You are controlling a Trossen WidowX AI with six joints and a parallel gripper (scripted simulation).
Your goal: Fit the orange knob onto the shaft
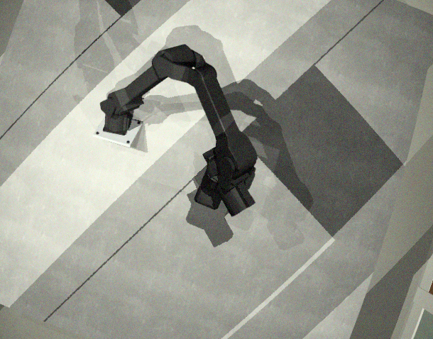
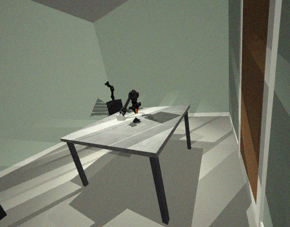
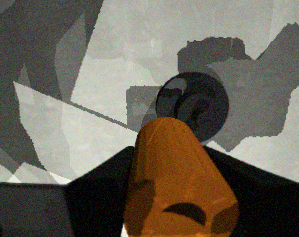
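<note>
Now: the dark pedestal 8 cm below my gripper tip and 4 cm to the right of it. Also, from my gripper tip: orange knob (2 cm above).
</note>
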